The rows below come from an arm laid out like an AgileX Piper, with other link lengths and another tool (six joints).
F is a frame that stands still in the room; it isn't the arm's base.
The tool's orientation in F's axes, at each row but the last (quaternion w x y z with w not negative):
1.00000, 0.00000, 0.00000, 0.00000
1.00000, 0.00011, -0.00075, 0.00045
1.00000, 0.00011, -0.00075, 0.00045
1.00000, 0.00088, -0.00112, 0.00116
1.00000, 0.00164, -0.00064, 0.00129
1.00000, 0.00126, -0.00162, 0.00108
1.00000, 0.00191, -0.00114, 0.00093
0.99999, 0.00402, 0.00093, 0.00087
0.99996, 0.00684, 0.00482, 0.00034
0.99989, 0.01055, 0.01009, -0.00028
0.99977, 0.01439, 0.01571, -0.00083
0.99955, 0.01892, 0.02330, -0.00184
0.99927, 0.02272, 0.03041, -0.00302
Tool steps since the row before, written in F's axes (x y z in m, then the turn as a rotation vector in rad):
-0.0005, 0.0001, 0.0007, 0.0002, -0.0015, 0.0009
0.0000, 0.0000, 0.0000, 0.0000, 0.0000, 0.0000
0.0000, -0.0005, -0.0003, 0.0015, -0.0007, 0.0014
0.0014, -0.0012, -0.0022, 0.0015, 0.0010, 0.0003
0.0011, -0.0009, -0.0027, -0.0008, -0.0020, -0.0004
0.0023, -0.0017, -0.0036, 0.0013, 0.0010, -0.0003
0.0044, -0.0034, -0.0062, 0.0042, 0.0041, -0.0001
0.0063, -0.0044, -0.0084, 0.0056, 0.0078, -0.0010
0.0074, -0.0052, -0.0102, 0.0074, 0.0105, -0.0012
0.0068, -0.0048, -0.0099, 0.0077, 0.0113, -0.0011
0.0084, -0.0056, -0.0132, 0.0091, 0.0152, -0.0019
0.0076, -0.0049, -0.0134, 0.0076, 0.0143, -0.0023
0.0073, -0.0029, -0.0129, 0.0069, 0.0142, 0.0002
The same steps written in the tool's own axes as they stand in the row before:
-0.0005, 0.0001, 0.0007, 0.0002, -0.0015, 0.0009
0.0000, 0.0000, 0.0000, 0.0000, 0.0000, 0.0000
0.0000, -0.0005, -0.0003, 0.0015, -0.0007, 0.0014
0.0014, -0.0012, -0.0022, 0.0015, 0.0010, 0.0003
0.0011, -0.0009, -0.0027, -0.0008, -0.0020, -0.0004
0.0023, -0.0017, -0.0036, 0.0013, 0.0010, -0.0003
0.0044, -0.0034, -0.0062, 0.0042, 0.0041, -0.0001
0.0063, -0.0045, -0.0084, 0.0056, 0.0078, -0.0011
0.0075, -0.0053, -0.0101, 0.0074, 0.0105, -0.0013
0.0070, -0.0050, -0.0097, 0.0077, 0.0113, -0.0012
0.0088, -0.0060, -0.0128, 0.0091, 0.0152, -0.0021
0.0082, -0.0054, -0.0128, 0.0077, 0.0142, -0.0025
0.0081, -0.0034, -0.0123, 0.0068, 0.0142, 0.0000

